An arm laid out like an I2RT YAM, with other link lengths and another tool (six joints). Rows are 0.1 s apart.
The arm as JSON. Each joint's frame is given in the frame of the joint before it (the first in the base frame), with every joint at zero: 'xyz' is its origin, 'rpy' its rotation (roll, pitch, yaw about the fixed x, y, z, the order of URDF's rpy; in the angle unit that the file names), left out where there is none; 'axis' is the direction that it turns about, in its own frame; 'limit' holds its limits. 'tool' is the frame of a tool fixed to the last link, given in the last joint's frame.
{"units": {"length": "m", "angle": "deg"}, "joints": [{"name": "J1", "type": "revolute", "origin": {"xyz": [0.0, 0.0, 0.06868], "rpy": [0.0, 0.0, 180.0]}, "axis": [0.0, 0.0, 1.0], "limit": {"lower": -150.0, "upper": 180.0}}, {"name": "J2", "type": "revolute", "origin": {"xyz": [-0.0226, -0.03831, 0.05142], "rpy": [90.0, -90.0, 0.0]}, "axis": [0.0, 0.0, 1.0], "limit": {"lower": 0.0, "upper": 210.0}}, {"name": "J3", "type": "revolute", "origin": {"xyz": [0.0, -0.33, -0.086], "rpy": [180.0, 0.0, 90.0]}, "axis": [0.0, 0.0, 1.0], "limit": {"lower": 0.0, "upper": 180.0}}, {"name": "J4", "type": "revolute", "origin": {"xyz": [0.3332, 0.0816, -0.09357]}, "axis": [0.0, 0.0, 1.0], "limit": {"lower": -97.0, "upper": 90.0}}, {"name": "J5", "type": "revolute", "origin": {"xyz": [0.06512, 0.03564, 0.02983], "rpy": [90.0, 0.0, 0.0]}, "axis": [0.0, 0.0, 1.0], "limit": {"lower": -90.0, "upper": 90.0}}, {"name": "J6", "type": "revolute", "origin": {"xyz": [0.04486, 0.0, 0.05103], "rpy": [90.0, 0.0, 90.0]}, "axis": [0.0, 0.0, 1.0], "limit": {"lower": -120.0, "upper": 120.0}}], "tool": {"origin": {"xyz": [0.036, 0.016, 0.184], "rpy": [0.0, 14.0, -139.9]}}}
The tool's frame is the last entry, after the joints.
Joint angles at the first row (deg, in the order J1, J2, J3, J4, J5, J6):
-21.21, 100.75, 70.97, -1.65, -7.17, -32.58
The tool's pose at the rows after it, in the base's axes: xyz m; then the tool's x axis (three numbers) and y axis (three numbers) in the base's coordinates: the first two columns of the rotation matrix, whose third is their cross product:
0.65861 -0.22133 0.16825 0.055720 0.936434 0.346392 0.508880 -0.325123 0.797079
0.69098 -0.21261 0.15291 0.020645 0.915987 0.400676 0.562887 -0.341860 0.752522
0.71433 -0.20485 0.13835 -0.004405 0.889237 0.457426 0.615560 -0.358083 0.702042
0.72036 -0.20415 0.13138 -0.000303 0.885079 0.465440 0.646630 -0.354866 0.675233
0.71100 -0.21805 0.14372 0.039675 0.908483 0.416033 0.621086 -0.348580 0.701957
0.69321 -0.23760 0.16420 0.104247 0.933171 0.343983 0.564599 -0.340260 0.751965
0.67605 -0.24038 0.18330 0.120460 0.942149 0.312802 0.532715 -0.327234 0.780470
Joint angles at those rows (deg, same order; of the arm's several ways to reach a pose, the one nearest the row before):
-20.40, 108.05, 79.58, -6.60, -11.15, -32.64
-20.04, 114.92, 88.73, -12.49, -14.85, -32.47
-20.04, 121.02, 97.44, -18.92, -18.65, -32.49
-19.95, 123.65, 101.64, -22.93, -19.03, -33.24
-19.98, 121.21, 99.22, -21.25, -15.06, -33.24
-19.96, 116.67, 93.80, -16.67, -8.97, -32.71
-19.95, 112.35, 89.39, -14.29, -6.86, -32.82

